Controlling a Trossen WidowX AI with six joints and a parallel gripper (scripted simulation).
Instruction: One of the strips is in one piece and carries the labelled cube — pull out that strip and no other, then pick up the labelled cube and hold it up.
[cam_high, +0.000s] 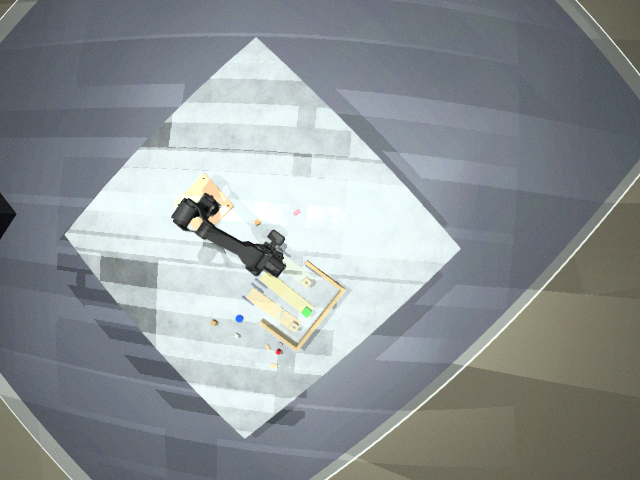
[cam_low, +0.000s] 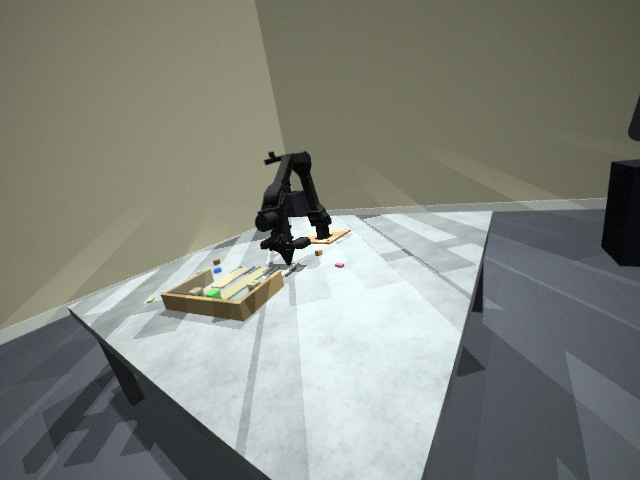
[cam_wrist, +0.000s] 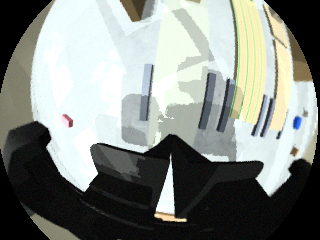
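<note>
My gripper tip is 9 cm short of the pale strip and 1 cm to the right of it. The rest, counted from my gripper tip: blue disc 9 cm ahead, 30 cm to the right; then red piece 31 cm ahead, 29 cm to the right, 1 cm above; then pink block 3 cm behind, 20 cm to the left.
</note>
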